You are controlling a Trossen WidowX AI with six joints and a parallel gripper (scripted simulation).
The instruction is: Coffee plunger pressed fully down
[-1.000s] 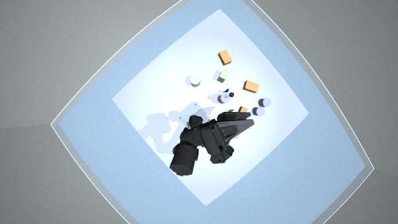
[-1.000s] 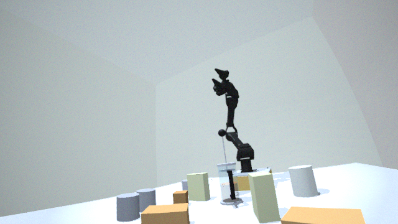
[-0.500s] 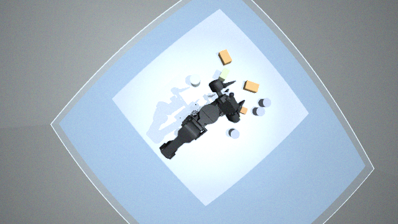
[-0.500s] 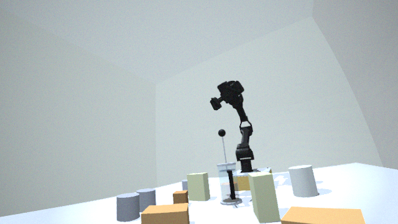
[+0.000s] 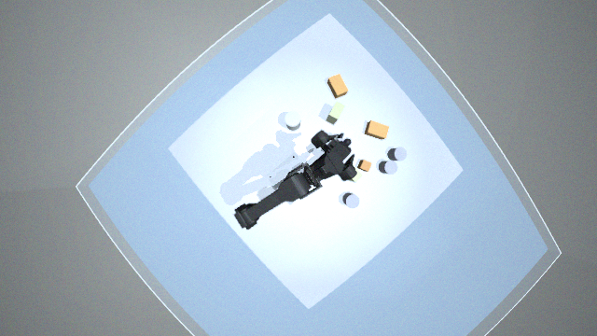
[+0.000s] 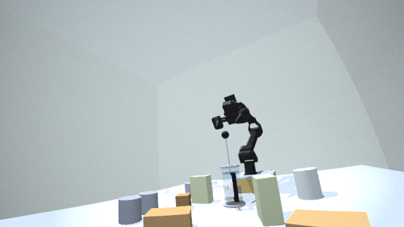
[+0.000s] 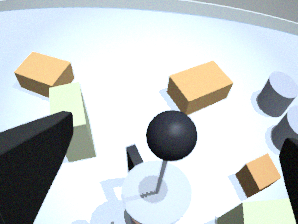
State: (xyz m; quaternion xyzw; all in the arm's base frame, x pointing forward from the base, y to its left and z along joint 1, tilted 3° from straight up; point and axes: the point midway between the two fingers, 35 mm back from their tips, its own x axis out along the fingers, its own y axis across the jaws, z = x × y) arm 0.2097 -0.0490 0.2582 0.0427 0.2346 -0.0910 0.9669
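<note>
My gripper tip is now 4 cm short of the coffee press and 18 cm above it.
</note>
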